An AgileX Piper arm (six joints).
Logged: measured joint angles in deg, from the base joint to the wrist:
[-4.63, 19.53, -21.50, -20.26, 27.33, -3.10]
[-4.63, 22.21, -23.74, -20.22, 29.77, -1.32]
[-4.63, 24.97, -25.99, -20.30, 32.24, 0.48]
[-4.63, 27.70, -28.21, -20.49, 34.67, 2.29]
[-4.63, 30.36, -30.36, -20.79, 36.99, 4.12]
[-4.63, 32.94, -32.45, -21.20, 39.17, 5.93]
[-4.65, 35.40, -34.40, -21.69, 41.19, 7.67]
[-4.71, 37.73, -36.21, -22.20, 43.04, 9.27]
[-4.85, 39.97, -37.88, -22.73, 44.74, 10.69]
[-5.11, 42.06, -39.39, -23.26, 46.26, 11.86]
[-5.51, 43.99, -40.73, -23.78, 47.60, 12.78]
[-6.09, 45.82, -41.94, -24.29, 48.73, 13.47]
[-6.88, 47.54, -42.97, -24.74, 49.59, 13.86]
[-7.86, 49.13, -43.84, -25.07, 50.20, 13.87]
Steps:
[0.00, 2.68, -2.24, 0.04, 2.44, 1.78]
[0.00, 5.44, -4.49, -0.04, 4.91, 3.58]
[0.00, 8.17, -6.71, -0.23, 7.34, 5.39]
[0.00, 10.83, -8.86, -0.53, 9.66, 7.22]
[0.00, 13.41, -10.95, -0.94, 11.84, 9.03]
[-0.02, 15.87, -12.90, -1.43, 13.86, 10.77]
[-0.08, 18.20, -14.71, -1.94, 15.71, 12.37]
[-0.22, 20.44, -16.38, -2.47, 17.41, 13.79]
[-0.48, 22.53, -17.89, -3.00, 18.93, 14.96]
[-0.88, 24.46, -19.23, -3.52, 20.27, 15.88]
[-1.46, 26.29, -20.44, -4.03, 21.40, 16.57]
[-2.25, 28.01, -21.47, -4.48, 22.26, 16.96]
[-3.23, 29.60, -22.34, -4.81, 22.87, 16.97]

